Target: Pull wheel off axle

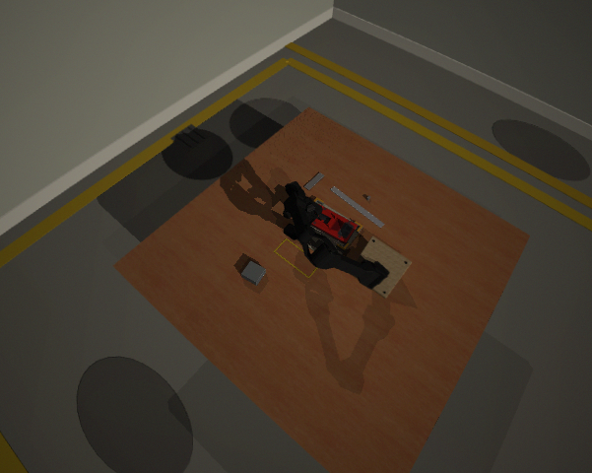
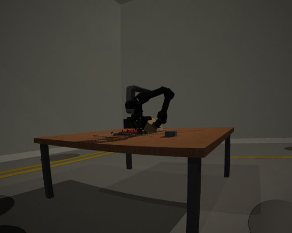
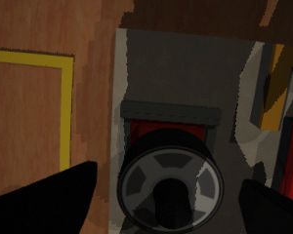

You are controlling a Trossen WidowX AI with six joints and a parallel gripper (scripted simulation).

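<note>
Right now my gripper tip is right at the wheel.
</note>
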